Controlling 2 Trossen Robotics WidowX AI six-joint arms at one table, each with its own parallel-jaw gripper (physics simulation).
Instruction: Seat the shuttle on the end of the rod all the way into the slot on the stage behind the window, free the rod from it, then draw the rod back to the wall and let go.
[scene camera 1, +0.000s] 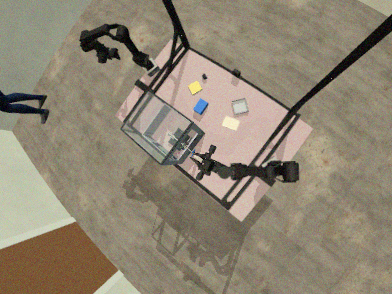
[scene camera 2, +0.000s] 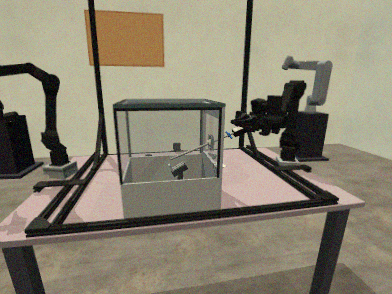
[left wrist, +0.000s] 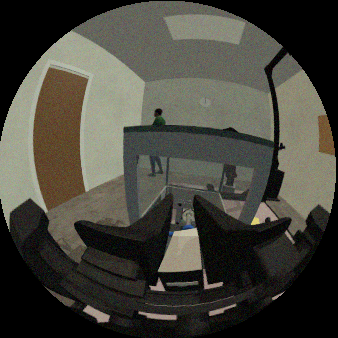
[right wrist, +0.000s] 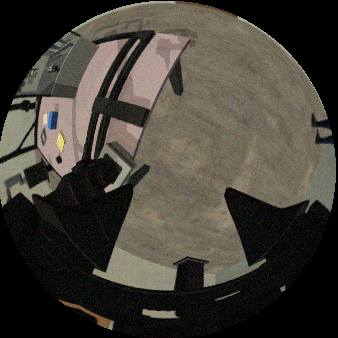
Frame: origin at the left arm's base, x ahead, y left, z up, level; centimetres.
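Seen in the pictures: left gripper, fingertip midpoint: (scene camera 1: 190, 155) (scene camera 2: 232, 122) (left wrist: 182, 198); right gripper, fingertip midpoint: (scene camera 1: 115, 59) (right wrist: 181, 190); left arm's base, link origin: (scene camera 2: 287, 159) (right wrist: 34, 105); right arm's base, link origin: (scene camera 1: 149, 65) (scene camera 2: 60, 163) (right wrist: 108, 168).
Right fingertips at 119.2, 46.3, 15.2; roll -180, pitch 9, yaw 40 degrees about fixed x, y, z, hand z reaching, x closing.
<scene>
Offsets run from my right fingertips to a thing's middle, as dx, dy, dz. "spot": to the spot under its first point.
My left gripper (scene camera 1: 197, 157) (scene camera 2: 238, 129) (left wrist: 182, 198) is shut on the rod's handle {-92.0, -14.6, +5.3} (left wrist: 181, 250), a block with a cream top, outside the case's right side. A blue crosspiece {spot: -88.0, -12.1, +3.6} (scene camera 2: 229, 135) (left wrist: 188, 227) sits just ahead of the fingertips. The pale rod (scene camera 2: 192, 150) slants down through the side wall into the case. The shuttle at its inner end is too small to make out. A dark tilted block (scene camera 2: 178, 169) on a post, apparently the stage, stands below the rod's inner end; its slot is unclear. My right gripper (scene camera 1: 111, 59) (right wrist: 181, 190) is open and empty, away from the case.
The glass-and-grey case (scene camera 2: 170, 200) (left wrist: 200, 145) has a windowed wall facing the left gripper. On the pink table lie a blue block {-61.1, -30.1, -17.1} (scene camera 1: 201, 106) (right wrist: 52, 120), a yellow square {spot: -46.6, -34.7, -18.1} (scene camera 1: 195, 87) (right wrist: 61, 142), a cream square {spot: -81.5, -40.1, -18.8} (scene camera 1: 230, 123) and a grey tray {-75.8, -51.7, -18.1} (scene camera 1: 246, 107). Black rails border the table.
</scene>
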